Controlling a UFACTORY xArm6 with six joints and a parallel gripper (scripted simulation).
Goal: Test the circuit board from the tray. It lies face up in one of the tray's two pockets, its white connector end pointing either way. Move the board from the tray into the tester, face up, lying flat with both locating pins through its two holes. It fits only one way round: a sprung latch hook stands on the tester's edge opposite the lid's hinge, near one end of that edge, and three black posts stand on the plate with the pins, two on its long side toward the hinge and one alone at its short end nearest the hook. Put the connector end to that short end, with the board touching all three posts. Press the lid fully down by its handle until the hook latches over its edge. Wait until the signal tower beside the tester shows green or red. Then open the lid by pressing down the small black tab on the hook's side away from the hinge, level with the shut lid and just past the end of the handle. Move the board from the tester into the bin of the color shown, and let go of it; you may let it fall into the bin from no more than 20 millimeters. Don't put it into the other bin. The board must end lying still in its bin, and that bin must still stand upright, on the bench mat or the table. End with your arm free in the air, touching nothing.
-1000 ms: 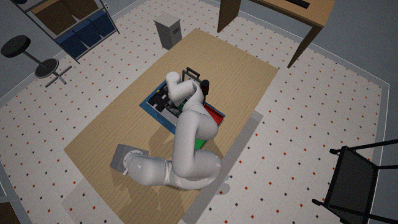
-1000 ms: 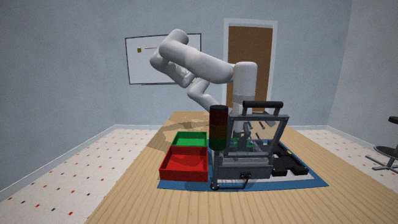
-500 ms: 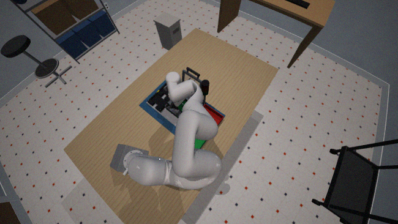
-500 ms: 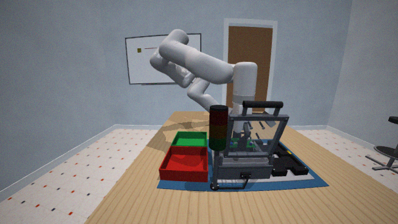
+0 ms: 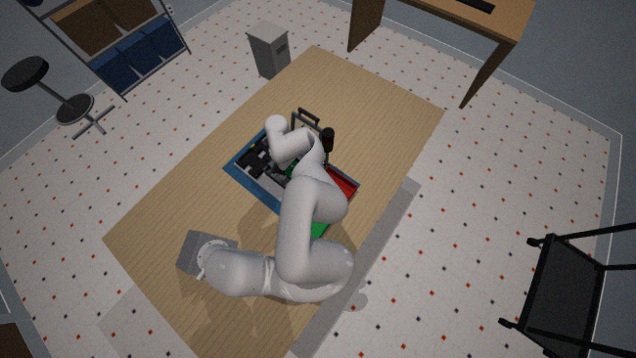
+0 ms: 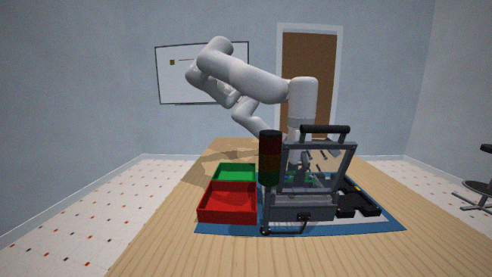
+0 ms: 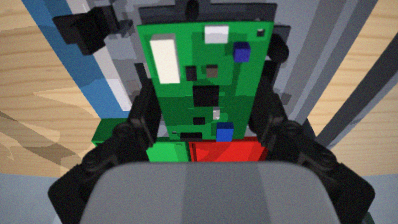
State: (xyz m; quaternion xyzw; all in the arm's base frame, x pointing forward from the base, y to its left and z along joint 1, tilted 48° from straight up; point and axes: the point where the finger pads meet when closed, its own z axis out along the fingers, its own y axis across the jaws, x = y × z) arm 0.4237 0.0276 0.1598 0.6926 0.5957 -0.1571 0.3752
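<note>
The green circuit board lies right at my hand. Also, from my hand: clear lid 12 cm ahead, 3 cm to the right, 9 cm above; then black latch hook 4 cm behind, 7 cm to the left; then plate 1 cm ahead, 2 cm below.
</note>
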